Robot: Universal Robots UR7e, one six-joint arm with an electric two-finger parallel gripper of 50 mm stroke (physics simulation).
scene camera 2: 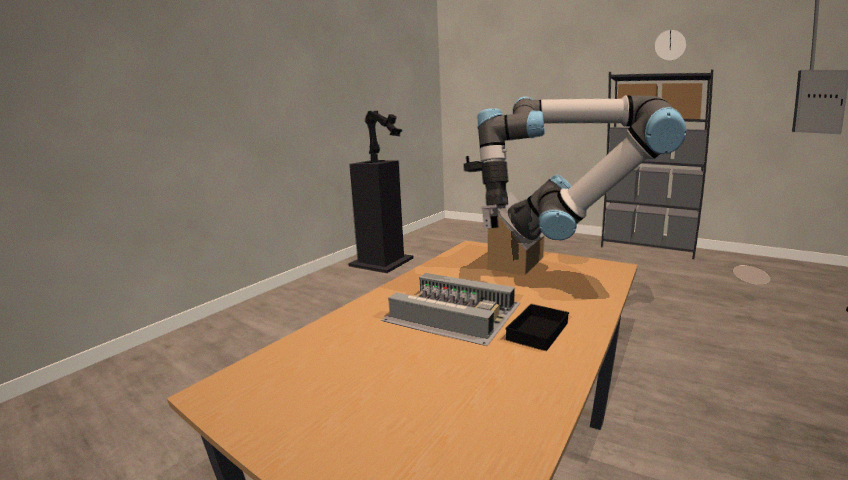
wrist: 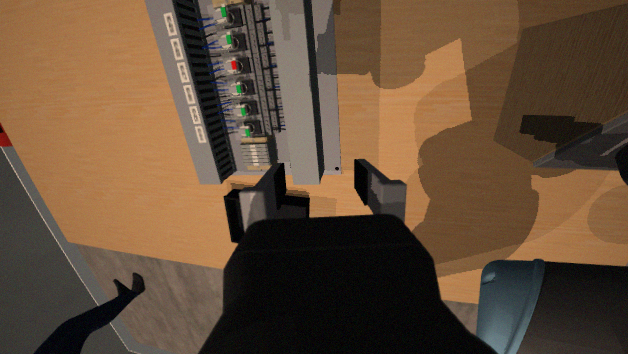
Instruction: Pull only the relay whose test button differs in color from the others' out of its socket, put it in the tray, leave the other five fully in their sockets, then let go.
Scene:
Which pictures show the gripper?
Scene camera 2 and the wrist view: all of them.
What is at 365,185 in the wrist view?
The gripper.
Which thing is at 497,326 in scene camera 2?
A grey base plate.

